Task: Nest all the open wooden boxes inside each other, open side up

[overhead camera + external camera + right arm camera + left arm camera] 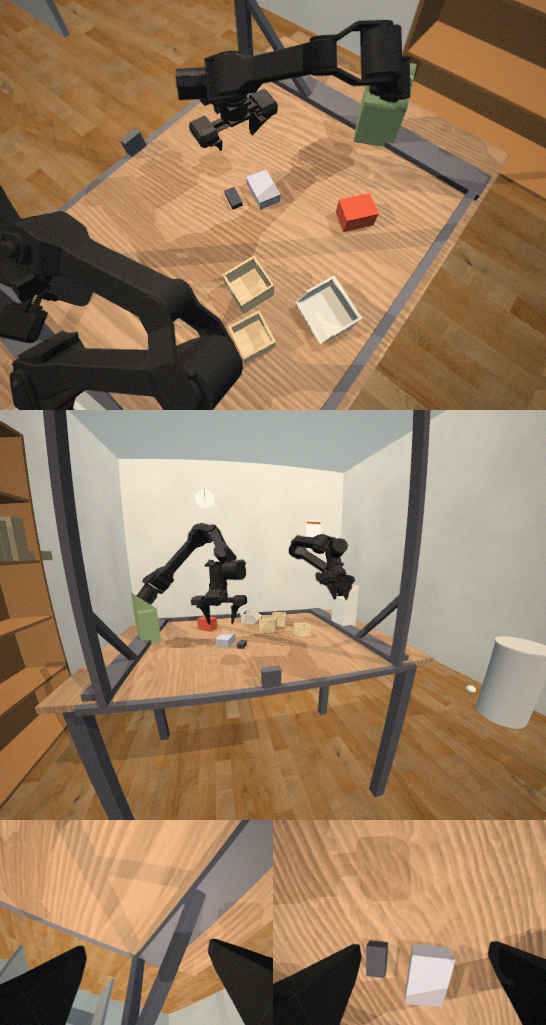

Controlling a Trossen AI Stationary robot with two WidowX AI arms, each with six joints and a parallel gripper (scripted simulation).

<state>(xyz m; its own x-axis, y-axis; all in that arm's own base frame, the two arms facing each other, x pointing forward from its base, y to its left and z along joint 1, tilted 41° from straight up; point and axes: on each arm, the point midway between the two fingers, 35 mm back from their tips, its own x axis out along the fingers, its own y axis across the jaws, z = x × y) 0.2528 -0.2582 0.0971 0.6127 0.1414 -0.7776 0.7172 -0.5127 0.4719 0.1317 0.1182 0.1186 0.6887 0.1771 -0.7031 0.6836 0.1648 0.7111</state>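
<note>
Now: the medium tan wooden box 280 mm ahead of my right hand, 180 mm to the left of it and 190 mm below it. From my right hand the other things lie so: small tan wooden box (100 mm ahead, 120 mm to the left, 200 mm below); then small dark block (30 mm ahead, 390 mm to the left, 200 mm below); then lavender block (70 mm ahead, 450 mm to the left, 190 mm below).
</note>
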